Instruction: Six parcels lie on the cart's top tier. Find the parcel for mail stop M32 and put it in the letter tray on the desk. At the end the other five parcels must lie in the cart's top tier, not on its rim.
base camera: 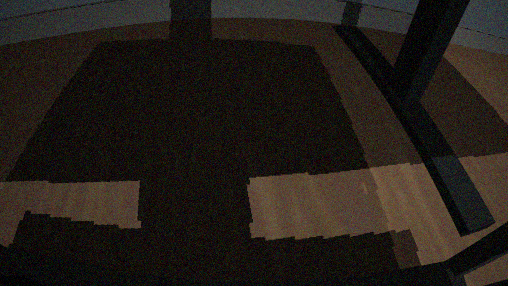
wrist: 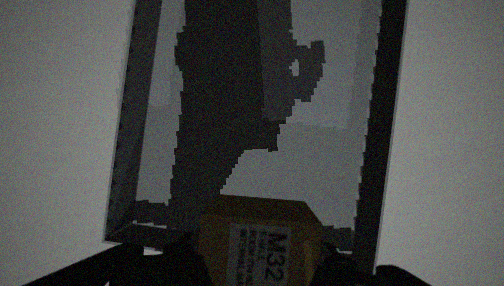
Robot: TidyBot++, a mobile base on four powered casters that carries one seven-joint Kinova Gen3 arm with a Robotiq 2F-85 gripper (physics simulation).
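Places are measured from the arm's base along level axes (x ahead, y right, z down), in centimetres.
Pixels of known places: gripper, between the fingertips: (wrist: 257,245).
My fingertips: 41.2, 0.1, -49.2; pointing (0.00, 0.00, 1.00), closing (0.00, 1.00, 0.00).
Ahead of a thing's pixels: the offset from my fingertips to its top centre, as dx, dy, dz. "pt": to the spot under its first point. Level surfaces: height alone.
The brown parcel {pt +1.4, +2.2, -4.1} (wrist: 311,250) has a white label reading M32 and shows at the bottom middle of the wrist view. My gripper (wrist: 257,245) is shut on it, with one dark finger at each side. The dark-walled letter tray {+11.5, -0.8, +10.5} (wrist: 128,135) lies on the pale desk {dz +16.8} (wrist: 55,130). The parcel's far end overlaps the tray's inside in the view, and the parcel hides part of the tray's near wall. How high it hangs above the tray floor is hard to tell. The cart and the other five parcels do not show.
A jagged dark shadow lies across the tray's inside. In the base camera view, a dark upright leg {pt +11.1, +36.8, +71.1} (base camera: 430,45) stands on a long dark foot bar (base camera: 442,152) at the right. Another dark upright (base camera: 190,20) stands at the back. The brown floor {dz +88.8} (base camera: 315,205) carries broad shadows.
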